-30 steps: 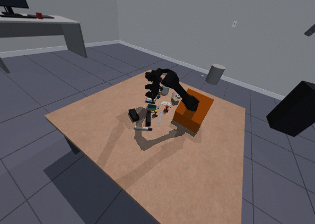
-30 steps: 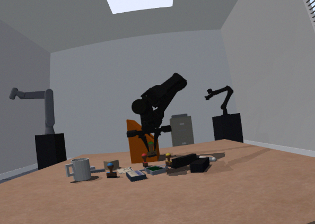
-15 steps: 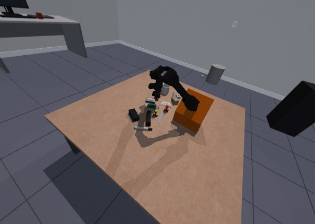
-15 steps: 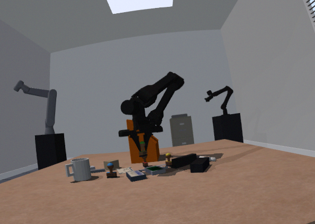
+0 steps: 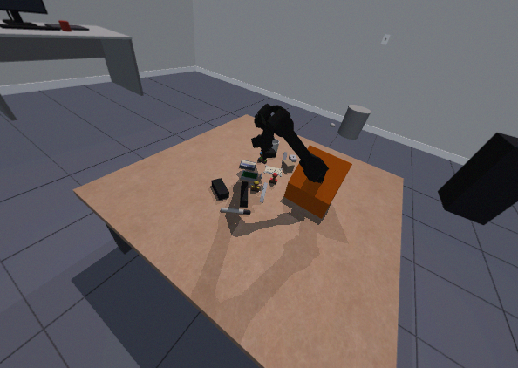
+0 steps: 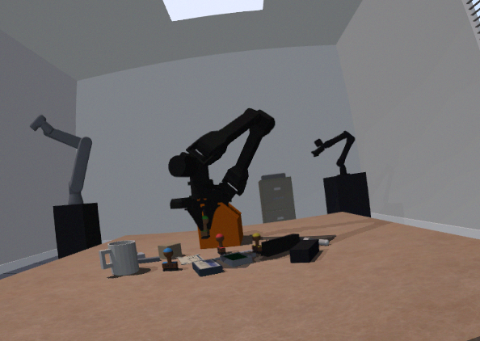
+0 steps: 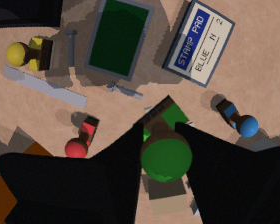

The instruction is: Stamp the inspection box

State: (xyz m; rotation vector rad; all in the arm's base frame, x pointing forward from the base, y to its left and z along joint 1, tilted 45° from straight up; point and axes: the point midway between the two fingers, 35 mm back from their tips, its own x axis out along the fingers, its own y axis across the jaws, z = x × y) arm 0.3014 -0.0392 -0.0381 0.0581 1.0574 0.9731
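Now: the card 10 cm below my gripper tip, 6 cm to the right of it and 5 cm behind it. Round my gripper tip: green ink pad (9 cm below, 8 cm to the left, 3 cm ahead); red-knobbed stamp (10 cm behind, 8 cm below, 4 cm to the left); green-knobbed stamp (right at my gripper tip).
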